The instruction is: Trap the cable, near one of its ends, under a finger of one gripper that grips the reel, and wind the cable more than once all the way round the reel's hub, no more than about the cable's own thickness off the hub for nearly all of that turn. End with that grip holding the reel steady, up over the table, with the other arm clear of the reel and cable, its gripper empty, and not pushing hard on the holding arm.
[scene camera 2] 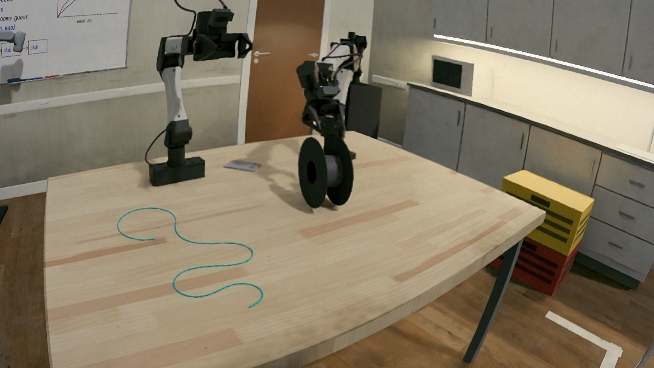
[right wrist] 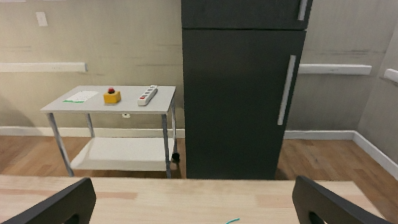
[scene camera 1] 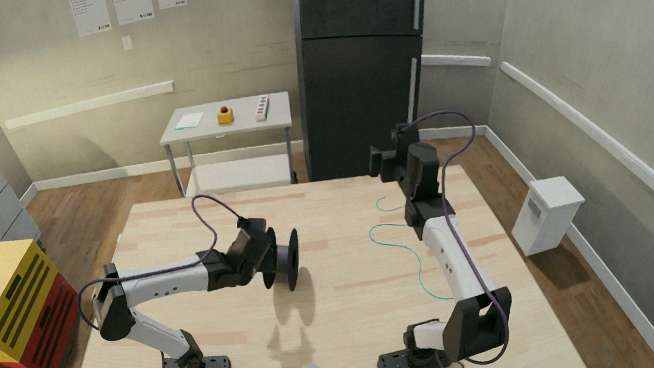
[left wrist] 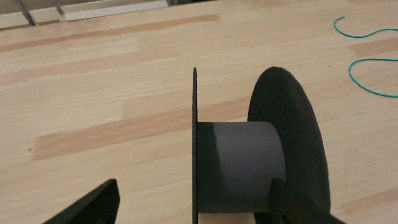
I see my left gripper (scene camera 2: 331, 130), my right gripper (scene camera 2: 234, 47) and a black reel (scene camera 2: 329, 170).
The black reel shows as well in scene camera 1 (scene camera 1: 289, 265) and in the left wrist view (left wrist: 233, 163). My left gripper is seen too in the left wrist view (left wrist: 194, 188). My right gripper is seen too in the right wrist view (right wrist: 194, 187) and in scene camera 1 (scene camera 1: 389, 145). The right wrist view misses the black reel: it is out of frame.
